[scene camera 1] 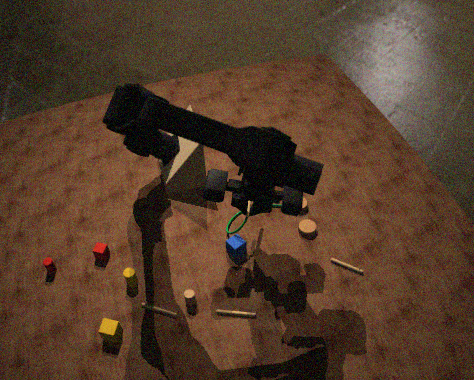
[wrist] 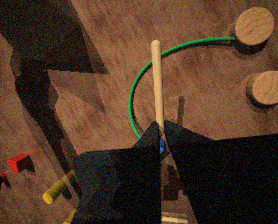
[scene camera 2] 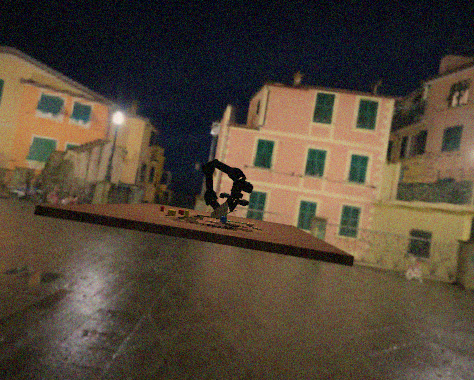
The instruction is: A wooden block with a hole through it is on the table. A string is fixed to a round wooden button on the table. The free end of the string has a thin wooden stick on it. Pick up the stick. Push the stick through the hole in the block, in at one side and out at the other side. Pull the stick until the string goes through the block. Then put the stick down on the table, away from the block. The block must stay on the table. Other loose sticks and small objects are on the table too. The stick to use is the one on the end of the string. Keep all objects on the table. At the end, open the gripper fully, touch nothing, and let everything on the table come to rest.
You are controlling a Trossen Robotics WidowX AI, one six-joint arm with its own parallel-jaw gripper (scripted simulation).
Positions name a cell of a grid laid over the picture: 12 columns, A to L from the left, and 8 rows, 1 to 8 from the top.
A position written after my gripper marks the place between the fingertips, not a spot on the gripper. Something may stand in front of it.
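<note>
There's a round wooden button (wrist: K2) here, along with a thin wooden stick (wrist: G2). As for my gripper (scene camera 1: G5), you'd find it in scene camera 1, and the wrist view has the gripper (wrist: G5) as well.
</note>
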